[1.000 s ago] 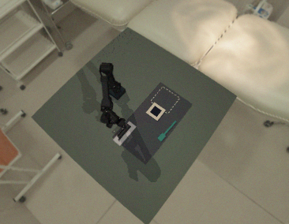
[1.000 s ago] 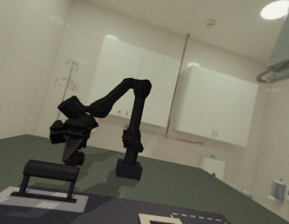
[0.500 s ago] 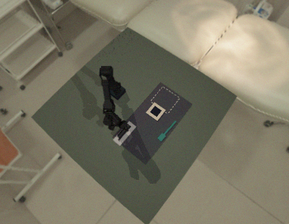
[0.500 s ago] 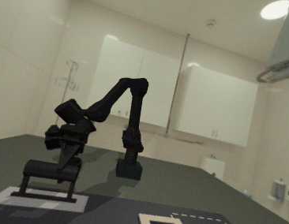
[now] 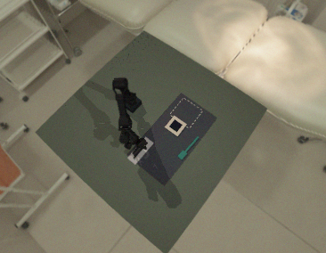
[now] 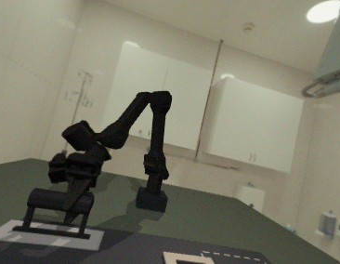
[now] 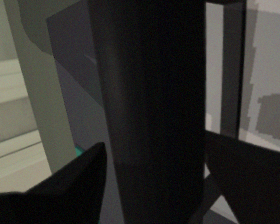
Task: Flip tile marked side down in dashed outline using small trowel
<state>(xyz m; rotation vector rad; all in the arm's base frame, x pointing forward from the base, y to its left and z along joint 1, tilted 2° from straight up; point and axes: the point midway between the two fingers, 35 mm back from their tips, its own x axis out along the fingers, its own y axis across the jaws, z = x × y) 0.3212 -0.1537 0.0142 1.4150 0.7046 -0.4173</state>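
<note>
Now: gripper tip 5 cm short of the dark grey mat, 23 cm to the right of it and 7 cm above it. Also, from my gripper tip: teal trowel (19 cm ahead, 23 cm to the left, 5 cm below); tan tile (29 cm to the left, 5 cm below).
</note>
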